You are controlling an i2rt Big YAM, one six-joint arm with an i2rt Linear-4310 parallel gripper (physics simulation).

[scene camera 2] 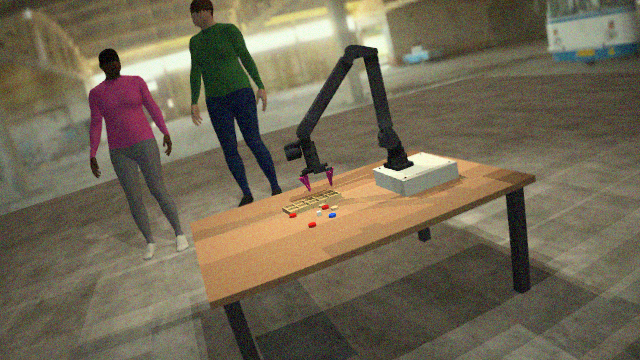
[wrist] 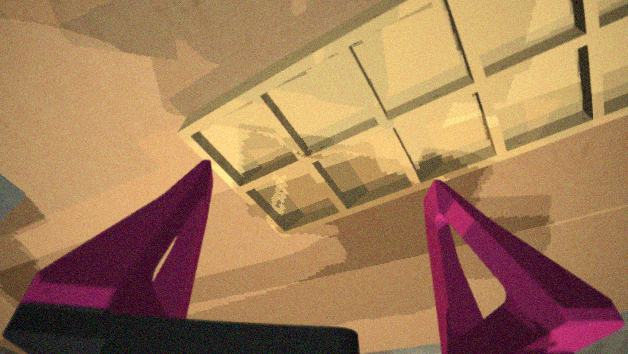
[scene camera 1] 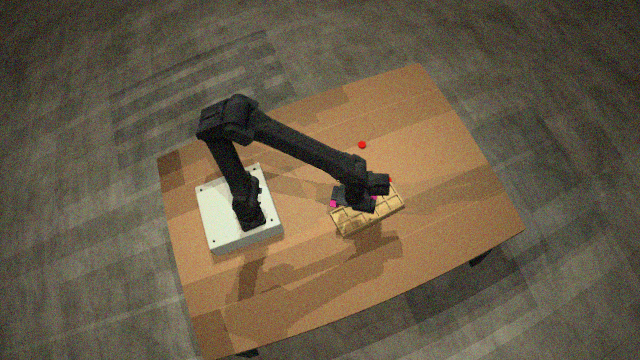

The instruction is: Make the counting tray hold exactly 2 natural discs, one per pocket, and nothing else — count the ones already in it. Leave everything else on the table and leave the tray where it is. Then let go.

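Observation:
The tan counting tray [scene camera 1: 367,225] [scene camera 2: 306,207] [wrist: 479,65] has two rows of pockets; I see no disc in the pockets showing in the wrist view, but part of the tray is out of that view. My gripper [scene camera 1: 353,201] [scene camera 2: 320,188] [wrist: 324,180] is open and empty, its magenta fingertips above the table and the tray's near end. In scene camera 2, a natural disc [scene camera 2: 334,207] lies on the table beside the tray, close to a red disc [scene camera 2: 325,206]. Whether another natural disc lies behind that red one, I cannot tell.
A red disc [scene camera 1: 362,144] [scene camera 2: 312,224] lies farther from the tray. Another red disc [scene camera 1: 390,179] [scene camera 2: 293,215] lies near its far end. A blue disc [scene camera 2: 332,215] and a small white piece [scene camera 2: 319,213] lie beside them. The arm's white base box [scene camera 1: 220,215] [scene camera 2: 425,175] stands on the table.

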